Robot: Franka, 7 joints.
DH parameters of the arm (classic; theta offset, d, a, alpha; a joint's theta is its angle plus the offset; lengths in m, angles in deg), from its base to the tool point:
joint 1: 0 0.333 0 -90
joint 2: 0 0 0 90
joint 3: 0 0.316 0.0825 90
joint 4: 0 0 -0.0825 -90
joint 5: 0 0.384 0 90
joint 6: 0 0 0.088 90
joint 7: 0 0.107 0 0
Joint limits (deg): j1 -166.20..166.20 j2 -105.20..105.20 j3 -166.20..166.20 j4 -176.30..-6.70 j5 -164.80..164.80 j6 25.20..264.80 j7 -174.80..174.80
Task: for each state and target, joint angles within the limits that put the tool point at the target. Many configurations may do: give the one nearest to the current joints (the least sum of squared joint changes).
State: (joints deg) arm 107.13 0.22 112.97 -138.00 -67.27 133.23 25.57
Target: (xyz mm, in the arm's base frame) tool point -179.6 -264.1 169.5
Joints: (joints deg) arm 116.26 -3.70 123.14 -161.17 -66.62 135.33 25.57
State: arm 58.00 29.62 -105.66 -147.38 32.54 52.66 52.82
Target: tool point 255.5 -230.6 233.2
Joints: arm 39.40 42.43 -86.34 -141.87 41.38 75.47 52.82
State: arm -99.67 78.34 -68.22 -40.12 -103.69 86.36 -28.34
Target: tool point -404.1 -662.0 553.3
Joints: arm -98.33 73.50 -70.21 -38.32 -103.77 84.98 -28.34
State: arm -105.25 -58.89 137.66 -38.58 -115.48 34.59 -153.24
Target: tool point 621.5 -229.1 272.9
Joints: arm -165.36 -78.46 132.48 -74.07 -102.39 38.14 -153.24
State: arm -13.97 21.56 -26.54 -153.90 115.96 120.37 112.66
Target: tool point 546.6 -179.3 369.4
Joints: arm -5.20 7.87 -18.36 -125.11 118.55 115.88 112.66
